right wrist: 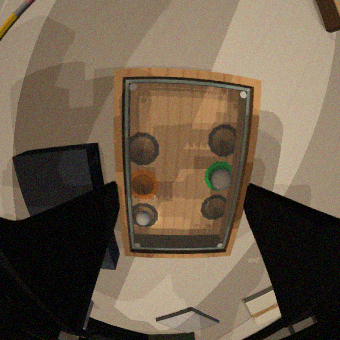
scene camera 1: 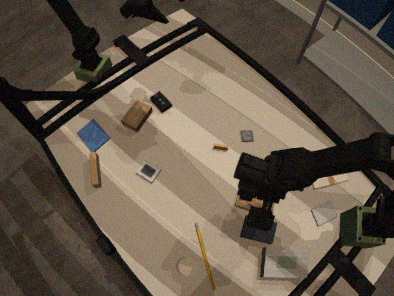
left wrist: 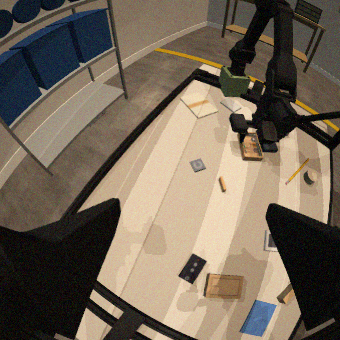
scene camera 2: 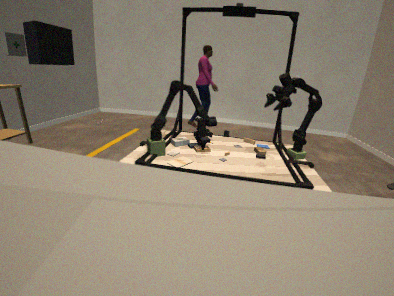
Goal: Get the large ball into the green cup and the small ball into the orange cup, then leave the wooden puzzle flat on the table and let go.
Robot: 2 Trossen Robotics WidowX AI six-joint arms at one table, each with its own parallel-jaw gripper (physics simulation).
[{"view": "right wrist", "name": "my right gripper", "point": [183, 190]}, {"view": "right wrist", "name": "wooden puzzle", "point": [184, 140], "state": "gripped by my right gripper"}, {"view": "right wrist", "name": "dark blue block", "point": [47, 177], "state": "on the table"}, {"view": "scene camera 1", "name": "my right gripper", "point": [259, 200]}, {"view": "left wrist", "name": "my left gripper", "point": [197, 209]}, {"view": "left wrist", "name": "my right gripper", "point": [249, 142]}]
